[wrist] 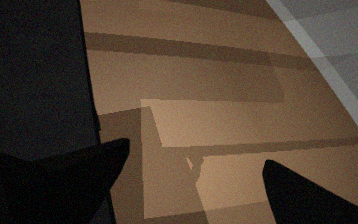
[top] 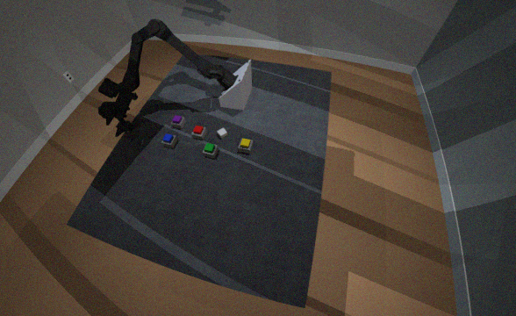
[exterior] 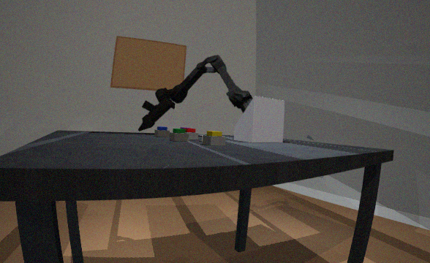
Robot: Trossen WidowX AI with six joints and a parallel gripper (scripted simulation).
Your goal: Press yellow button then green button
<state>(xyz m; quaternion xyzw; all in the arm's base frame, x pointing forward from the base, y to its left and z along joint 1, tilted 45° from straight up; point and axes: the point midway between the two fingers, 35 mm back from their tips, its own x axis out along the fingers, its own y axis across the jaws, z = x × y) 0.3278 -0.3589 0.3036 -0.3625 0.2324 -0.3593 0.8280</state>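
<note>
Right now my gripper tip is 630 mm to the right of the yellow button, 100 mm past it and 10 mm below it. Also, from my gripper tip: blue button (310 mm to the left, 30 mm behind, 10 mm above); red button (420 mm to the left, 110 mm behind, 10 mm above); purple button (300 mm to the left, 140 mm behind, 10 mm above).
</note>
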